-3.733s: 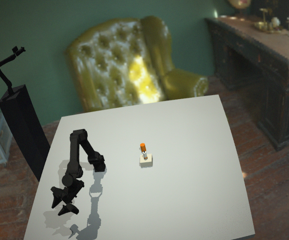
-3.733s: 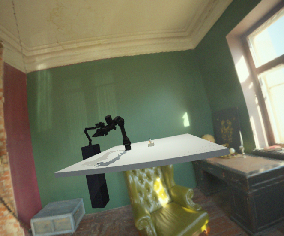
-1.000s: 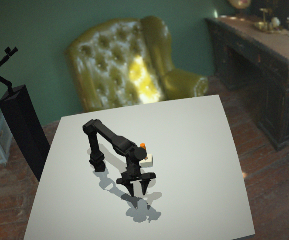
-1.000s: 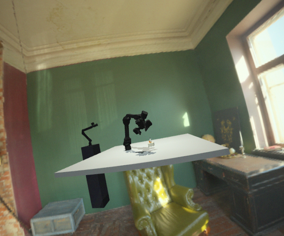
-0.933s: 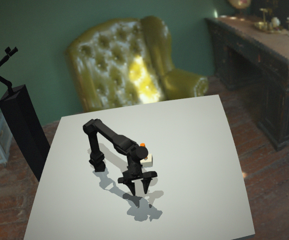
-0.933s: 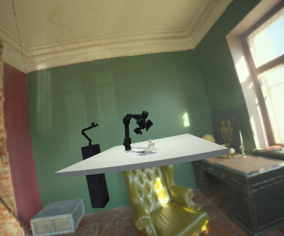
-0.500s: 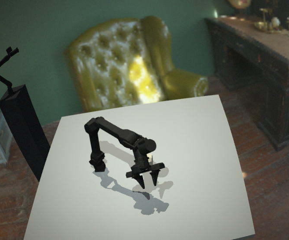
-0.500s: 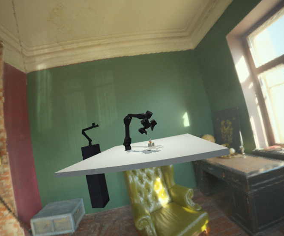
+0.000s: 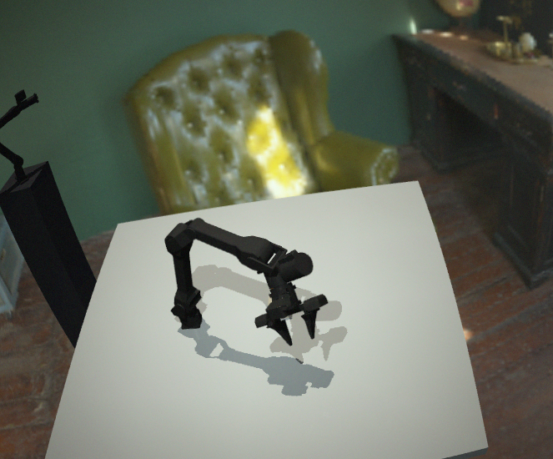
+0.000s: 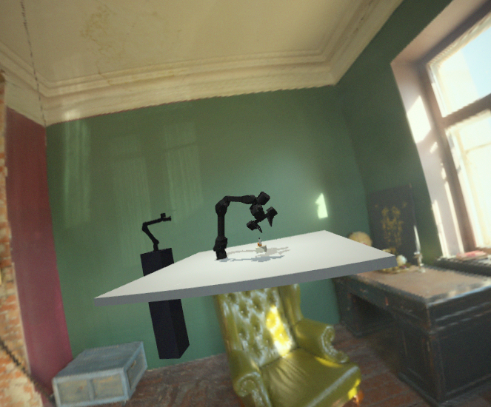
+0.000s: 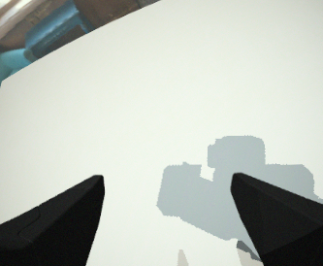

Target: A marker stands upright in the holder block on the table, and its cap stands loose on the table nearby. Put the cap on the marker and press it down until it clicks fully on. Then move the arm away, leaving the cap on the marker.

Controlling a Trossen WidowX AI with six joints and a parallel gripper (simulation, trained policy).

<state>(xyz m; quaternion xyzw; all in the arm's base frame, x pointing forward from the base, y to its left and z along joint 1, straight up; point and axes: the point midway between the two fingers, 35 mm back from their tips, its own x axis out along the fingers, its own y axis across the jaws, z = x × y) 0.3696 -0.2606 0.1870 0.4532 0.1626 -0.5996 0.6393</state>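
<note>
The orange cap is 11 cm behind my gripper tip, 41 cm to the left of it and 14 cm below it. From my gripper tip the other things lie so: pale holder block 9 cm behind, 29 cm to the left, 14 cm below.
</note>
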